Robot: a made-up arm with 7 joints.
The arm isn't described. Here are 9 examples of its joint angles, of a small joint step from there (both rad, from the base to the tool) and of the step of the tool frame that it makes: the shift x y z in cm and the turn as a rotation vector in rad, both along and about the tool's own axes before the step.
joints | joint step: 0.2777 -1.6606 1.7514 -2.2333 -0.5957 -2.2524 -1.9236 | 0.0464 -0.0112 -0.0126 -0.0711 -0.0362 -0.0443 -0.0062
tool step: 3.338 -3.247 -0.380 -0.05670 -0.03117 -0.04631
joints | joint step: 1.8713 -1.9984 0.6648 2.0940 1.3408 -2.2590 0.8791 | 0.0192 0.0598 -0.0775 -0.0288 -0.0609 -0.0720 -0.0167
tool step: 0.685 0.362 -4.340 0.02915 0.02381 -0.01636
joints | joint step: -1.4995 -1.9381 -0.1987 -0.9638 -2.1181 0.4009 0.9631 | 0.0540 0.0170 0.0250 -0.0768 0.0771 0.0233 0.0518
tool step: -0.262 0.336 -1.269 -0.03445 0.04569 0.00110
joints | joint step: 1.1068 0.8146 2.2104 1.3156 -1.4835 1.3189 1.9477 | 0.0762 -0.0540 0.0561 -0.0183 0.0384 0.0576 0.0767
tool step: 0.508 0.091 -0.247 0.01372 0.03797 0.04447
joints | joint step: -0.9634 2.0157 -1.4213 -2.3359 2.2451 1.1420 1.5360 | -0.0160 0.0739 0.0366 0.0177 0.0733 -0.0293 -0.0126
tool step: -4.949 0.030 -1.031 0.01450 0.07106 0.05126
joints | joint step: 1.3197 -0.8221 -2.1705 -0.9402 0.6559 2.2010 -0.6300 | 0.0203 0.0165 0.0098 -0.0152 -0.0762 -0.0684 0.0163
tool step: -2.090 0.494 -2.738 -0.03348 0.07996 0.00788
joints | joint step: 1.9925 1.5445 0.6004 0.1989 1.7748 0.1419 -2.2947 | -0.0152 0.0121 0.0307 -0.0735 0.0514 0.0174 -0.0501
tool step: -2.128 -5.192 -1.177 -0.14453 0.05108 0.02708
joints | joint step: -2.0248 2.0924 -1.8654 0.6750 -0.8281 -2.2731 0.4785 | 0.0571 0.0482 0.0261 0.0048 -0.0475 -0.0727 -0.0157
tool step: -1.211 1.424 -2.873 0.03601 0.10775 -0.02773
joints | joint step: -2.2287 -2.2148 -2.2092 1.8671 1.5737 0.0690 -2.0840 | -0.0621 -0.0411 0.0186 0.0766 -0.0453 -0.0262 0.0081
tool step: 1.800 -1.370 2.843 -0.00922 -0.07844 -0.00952
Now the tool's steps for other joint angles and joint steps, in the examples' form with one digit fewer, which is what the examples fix.
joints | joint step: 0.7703 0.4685 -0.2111 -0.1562 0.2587 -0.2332 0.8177 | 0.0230 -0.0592 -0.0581 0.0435 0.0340 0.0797 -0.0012
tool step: 1.93 3.02 4.82 0.0459 -0.0652 -0.0025
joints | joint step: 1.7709 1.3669 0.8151 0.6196 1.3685 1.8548 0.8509 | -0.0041 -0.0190 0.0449 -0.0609 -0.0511 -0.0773 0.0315
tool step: -0.44 -2.33 -4.35 -0.0220 0.0604 -0.0798
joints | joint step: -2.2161 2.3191 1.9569 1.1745 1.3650 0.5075 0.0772 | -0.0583 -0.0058 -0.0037 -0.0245 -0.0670 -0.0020 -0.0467
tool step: 0.67 -1.12 3.61 -0.0168 -0.0631 -0.0370
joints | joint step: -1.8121 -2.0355 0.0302 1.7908 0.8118 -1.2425 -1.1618 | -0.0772 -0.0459 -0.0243 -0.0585 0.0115 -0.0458 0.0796
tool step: 5.94 2.32 2.29 0.1295 -0.0470 -0.0775
